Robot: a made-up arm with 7 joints. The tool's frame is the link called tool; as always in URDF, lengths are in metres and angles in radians. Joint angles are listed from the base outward.
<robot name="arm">
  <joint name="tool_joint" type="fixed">
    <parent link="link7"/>
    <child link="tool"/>
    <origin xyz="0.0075 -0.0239 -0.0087" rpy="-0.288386 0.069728 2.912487"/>
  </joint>
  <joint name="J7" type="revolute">
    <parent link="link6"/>
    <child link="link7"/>
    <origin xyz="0.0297 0.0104 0.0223" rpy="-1.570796 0 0"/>
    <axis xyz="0 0 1"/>
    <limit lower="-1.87" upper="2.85"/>
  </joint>
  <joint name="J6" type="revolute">
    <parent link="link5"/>
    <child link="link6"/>
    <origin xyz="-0.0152 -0.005 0.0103" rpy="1.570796 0 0"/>
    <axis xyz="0 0 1"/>
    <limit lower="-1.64" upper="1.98"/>
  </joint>
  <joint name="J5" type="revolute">
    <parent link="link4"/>
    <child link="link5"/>
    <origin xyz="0.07 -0.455 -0.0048" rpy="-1.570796 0 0"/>
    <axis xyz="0 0 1"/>
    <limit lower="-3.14" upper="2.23"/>
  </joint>
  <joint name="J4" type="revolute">
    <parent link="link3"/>
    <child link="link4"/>
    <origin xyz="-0.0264 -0.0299 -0.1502" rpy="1.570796 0 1.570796"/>
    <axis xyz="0 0 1"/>
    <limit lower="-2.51" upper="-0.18"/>
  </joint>
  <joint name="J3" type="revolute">
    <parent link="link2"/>
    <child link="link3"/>
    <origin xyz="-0.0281 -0.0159 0.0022" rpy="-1.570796 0 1.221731"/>
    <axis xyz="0 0 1"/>
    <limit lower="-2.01" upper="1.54"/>
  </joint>
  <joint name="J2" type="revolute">
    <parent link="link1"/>
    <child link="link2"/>
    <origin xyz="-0.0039 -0.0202 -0.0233" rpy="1.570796 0 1.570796"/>
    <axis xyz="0 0 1"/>
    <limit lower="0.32" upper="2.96"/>
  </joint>
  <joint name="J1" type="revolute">
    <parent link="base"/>
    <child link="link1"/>
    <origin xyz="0.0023 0.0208 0.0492" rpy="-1.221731 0 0"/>
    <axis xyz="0 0 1"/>
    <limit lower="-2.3" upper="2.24"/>
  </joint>
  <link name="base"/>
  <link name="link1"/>
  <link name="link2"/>
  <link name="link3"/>
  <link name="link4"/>
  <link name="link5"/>
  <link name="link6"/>
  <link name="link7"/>
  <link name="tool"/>
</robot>
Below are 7 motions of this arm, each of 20 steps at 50 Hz.
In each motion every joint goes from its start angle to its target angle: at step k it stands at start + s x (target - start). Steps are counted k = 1, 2, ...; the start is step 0. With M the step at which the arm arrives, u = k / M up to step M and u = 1 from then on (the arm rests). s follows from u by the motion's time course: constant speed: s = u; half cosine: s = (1 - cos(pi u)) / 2; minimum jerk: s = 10 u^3 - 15 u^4 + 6 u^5.
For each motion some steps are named. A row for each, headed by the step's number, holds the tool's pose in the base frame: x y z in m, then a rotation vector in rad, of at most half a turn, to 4 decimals.
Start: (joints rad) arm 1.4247 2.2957 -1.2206 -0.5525 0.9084 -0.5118 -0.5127
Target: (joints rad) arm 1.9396 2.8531 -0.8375 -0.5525 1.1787 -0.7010 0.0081
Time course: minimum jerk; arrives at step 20
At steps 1, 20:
1: 0.0681 0.5826 0.2076 0.2661 1.7397 -1.7011
20: 0.3373 0.5356 -0.0085 0.3712 1.0704 -1.9393

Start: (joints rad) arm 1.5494 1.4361 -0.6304 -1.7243 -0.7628 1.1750 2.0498
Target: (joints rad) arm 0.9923 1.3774 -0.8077 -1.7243 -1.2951 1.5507 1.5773
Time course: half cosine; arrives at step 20
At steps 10, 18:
10: -0.2204 0.0793 -0.3381 0.8685 -0.0206 -0.4845
18: -0.1489 0.0587 -0.3709 1.0819 -0.2973 -0.7861

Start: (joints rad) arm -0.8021 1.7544 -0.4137 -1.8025 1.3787 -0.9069 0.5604
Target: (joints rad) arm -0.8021 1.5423 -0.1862 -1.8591 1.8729 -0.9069 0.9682
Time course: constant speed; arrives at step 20
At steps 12, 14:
12: 0.5007 -0.0344 0.2403 -1.5289 -2.4719 -0.6359
14: 0.4961 -0.0441 0.2467 -1.6577 -2.4479 -0.5631

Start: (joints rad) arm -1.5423 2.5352 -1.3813 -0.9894 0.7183 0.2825 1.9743
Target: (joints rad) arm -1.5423 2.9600 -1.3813 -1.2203 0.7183 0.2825 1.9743
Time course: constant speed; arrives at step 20
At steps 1, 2, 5, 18, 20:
1: 0.0103 0.5325 0.2556 0.3516 -2.2489 1.1690
2: 0.0031 0.5320 0.2564 0.3626 -2.2527 1.1727
5: -0.0184 0.5300 0.2585 0.3959 -2.2637 1.1838
18: -0.1090 0.5117 0.2629 0.5449 -2.3027 1.2334
20: -0.1225 0.5076 0.2629 0.5684 -2.3074 1.2413

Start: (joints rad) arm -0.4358 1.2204 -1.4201 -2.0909 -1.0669 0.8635 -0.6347
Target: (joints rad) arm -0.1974 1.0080 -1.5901 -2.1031 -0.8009 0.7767 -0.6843
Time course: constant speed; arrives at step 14
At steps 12, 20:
12: 0.0526 -0.2860 -0.2823 1.1622 -0.3302 -2.7536
20: 0.0349 -0.2953 -0.2778 1.0275 -0.3622 -2.7828

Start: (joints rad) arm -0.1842 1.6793 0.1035 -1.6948 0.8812 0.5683 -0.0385
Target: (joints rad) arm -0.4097 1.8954 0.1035 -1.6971 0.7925 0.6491 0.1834
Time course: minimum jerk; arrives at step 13
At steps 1, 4, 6, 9, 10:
1: 0.4586 0.1550 0.1754 0.6625 -0.9908 -0.8098
4: 0.4530 0.1474 0.1985 0.6974 -1.0181 -0.7956
6: 0.4423 0.1358 0.2323 0.7502 -1.0619 -0.7708
9: 0.4204 0.1170 0.2829 0.8329 -1.1373 -0.7239
10: 0.4146 0.1127 0.2938 0.8513 -1.1553 -0.7121

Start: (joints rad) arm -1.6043 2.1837 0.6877 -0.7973 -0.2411 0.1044 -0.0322
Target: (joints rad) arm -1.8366 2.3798 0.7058 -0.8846 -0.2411 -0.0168 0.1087
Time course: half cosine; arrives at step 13
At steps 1, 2, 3, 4, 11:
1: -0.3266 0.3336 0.3710 2.0766 -1.7748 1.0725
2: -0.3329 0.3312 0.3673 2.0868 -1.7855 1.0851
3: -0.3429 0.3273 0.3613 2.1033 -1.8022 1.1055
4: -0.3558 0.3222 0.3528 2.1253 -1.8233 1.1325
11: -0.4480 0.2790 0.2684 -2.0741 1.7455 -1.2122

